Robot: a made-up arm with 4 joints.
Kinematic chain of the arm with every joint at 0, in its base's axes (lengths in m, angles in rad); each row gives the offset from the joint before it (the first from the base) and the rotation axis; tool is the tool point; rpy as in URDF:
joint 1: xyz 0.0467 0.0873 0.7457 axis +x
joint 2: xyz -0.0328 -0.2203 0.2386 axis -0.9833 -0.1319 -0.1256
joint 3: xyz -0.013 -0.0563 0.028 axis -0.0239 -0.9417 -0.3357
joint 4: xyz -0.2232 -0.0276 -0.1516 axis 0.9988 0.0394 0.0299
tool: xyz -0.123 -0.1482 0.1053 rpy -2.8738 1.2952 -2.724
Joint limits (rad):
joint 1: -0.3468..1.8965
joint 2: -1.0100..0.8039
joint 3: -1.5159..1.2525
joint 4: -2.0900..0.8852
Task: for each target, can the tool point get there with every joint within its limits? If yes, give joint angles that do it. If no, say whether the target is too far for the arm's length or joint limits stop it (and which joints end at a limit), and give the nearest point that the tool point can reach.
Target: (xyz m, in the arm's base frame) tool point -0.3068 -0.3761 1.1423
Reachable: yes | joints -0.1102 -0.0383 -0.4219 -0.0114
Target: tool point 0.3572 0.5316 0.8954
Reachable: no: joint limits stop it (at a limit: joint 1, joint 2, joint 3, joint 4) | nearest point -0.0488 0.2613 0.9022 | short by 0.488 m
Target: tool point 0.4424 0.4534 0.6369
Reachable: no: joint limits stop it (at a limit: joint 1, joint 3, joint 4) | nearest point 0.0382 0.2593 0.5408 | short by 0.459 m
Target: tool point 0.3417 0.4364 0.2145
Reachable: no: joint limits stop it (at a limit: joint 1, joint 3, joint 4) | nearest point 0.0053 0.3264 0.2666 | short by 0.358 m
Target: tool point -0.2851 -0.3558 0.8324
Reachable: yes | joints -0.0197 0.3651 0.6337 0.0445
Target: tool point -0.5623 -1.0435 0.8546
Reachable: no: too far | nearest point -0.2702 -0.6518 0.8169 | short by 0.490 m
